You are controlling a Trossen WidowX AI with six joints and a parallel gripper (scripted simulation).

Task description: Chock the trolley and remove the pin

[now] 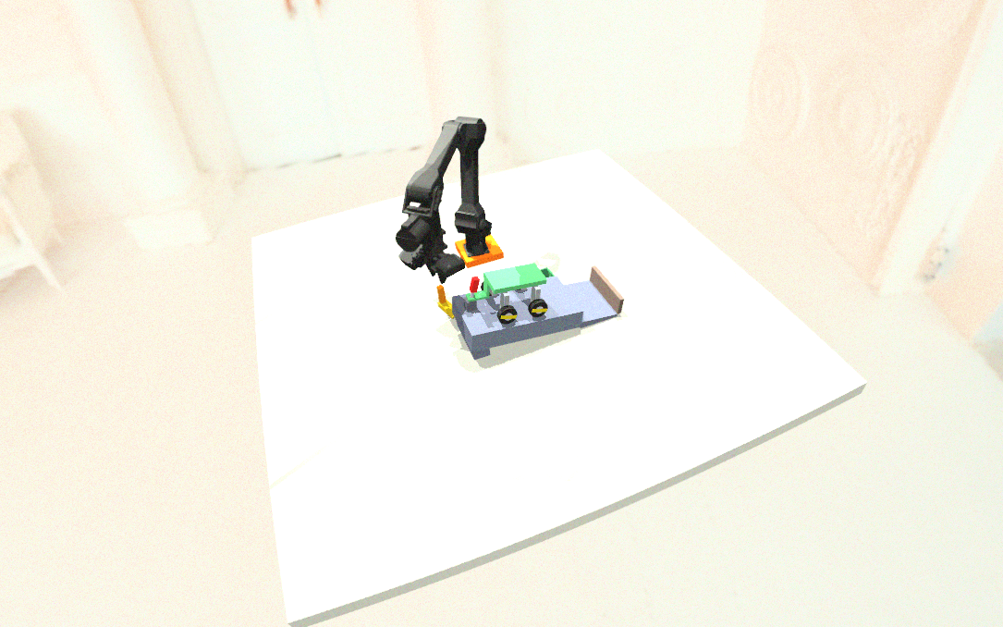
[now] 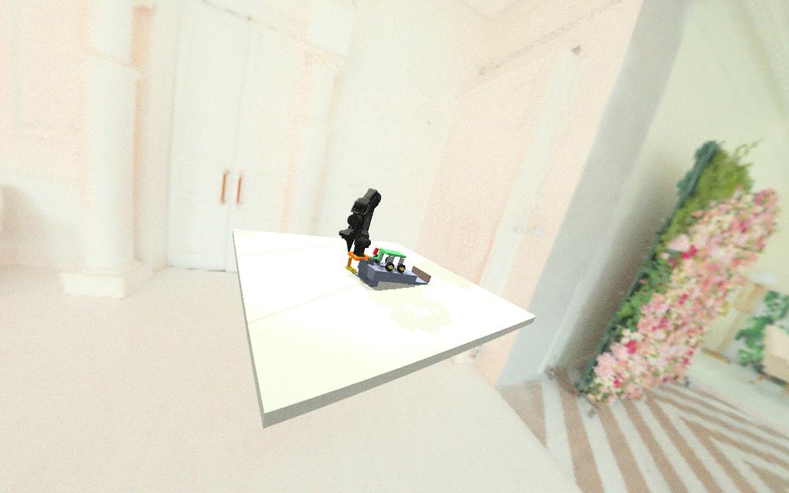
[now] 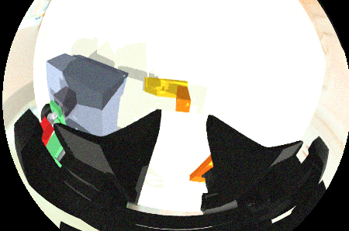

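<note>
Now: the yellow chock 7 cm below my gripper tip, 2 cm ahead of it and 1 cm to the left of it. From my gripper tip the other things lie so: red-headed stop pin: 13 cm ahead, 6 cm to the left, 4 cm above; then grey-blue ramp: 16 cm to the left, 14 cm ahead, 4 cm below; then trolley: 16 cm to the left, 14 cm ahead, 2 cm above.
</note>
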